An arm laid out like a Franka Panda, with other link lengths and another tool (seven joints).
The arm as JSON. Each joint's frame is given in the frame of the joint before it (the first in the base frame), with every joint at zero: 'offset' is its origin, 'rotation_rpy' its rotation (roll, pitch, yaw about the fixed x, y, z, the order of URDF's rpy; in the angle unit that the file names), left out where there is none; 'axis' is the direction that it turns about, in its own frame. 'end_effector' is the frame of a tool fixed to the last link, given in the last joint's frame.
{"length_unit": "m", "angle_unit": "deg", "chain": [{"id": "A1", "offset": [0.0, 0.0, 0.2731], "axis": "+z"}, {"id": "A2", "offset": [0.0, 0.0, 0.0], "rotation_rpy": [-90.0, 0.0, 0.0], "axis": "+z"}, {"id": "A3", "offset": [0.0, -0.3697, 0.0], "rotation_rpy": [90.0, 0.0, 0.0], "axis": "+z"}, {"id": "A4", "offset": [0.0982, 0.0, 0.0], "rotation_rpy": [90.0, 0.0, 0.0], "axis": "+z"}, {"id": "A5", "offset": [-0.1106, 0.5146, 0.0], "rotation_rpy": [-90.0, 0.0, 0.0], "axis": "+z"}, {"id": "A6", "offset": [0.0, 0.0, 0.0], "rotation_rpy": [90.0, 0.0, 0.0], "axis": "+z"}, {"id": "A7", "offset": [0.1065, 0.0, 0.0], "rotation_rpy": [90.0, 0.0, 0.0], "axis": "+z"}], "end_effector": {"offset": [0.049, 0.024, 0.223], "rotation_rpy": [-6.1, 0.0, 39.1]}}
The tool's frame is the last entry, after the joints.
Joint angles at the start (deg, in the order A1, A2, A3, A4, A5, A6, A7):
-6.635, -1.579, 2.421, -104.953, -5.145, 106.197, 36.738
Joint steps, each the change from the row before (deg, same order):
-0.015, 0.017, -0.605, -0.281, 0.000, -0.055, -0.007
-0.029, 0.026, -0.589, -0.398, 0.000, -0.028, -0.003
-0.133, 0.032, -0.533, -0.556, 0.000, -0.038, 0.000
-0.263, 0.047, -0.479, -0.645, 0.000, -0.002, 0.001
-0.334, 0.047, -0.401, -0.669, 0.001, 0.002, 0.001
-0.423, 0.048, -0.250, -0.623, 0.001, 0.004, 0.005
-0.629, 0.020, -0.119, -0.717, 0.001, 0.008, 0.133
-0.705, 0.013, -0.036, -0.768, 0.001, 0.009, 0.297
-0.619, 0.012, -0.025, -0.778, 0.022, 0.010, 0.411
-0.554, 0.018, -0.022, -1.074, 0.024, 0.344, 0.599
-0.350, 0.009, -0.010, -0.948, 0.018, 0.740, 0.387
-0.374, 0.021, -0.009, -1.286, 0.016, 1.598, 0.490
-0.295, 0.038, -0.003, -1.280, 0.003, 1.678, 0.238
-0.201, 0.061, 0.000, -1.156, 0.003, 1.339, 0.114
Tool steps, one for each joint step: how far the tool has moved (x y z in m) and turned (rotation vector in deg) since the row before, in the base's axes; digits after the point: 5 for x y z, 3 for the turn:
-0.00260, -0.00807, -0.00365, 0.043, 0.350, -0.618
-0.00305, -0.00796, -0.00506, 0.056, 0.448, -0.618
-0.00397, -0.00845, -0.00698, 0.077, 0.621, -0.669
-0.00454, -0.00930, -0.00809, 0.091, 0.688, -0.743
-0.00482, -0.00908, -0.00832, 0.101, 0.707, -0.736
-0.00463, -0.00820, -0.00776, 0.099, 0.659, -0.678
-0.00563, -0.00901, -0.00841, 0.109, 0.709, -0.880
-0.00623, -0.00879, -0.00884, 0.115, 0.738, -1.036
-0.00626, -0.00739, -0.00889, 0.134, 0.733, -1.059
-0.00656, -0.00632, -0.01152, 0.129, 0.686, -1.151
-0.00359, -0.00384, -0.00917, 0.051, 0.181, -0.690
-0.00233, -0.00415, -0.01132, -0.030, -0.326, -0.745
-0.00171, -0.00306, -0.01127, -0.031, -0.375, -0.400
-0.00213, -0.00175, -0.01083, 0.017, -0.133, -0.208

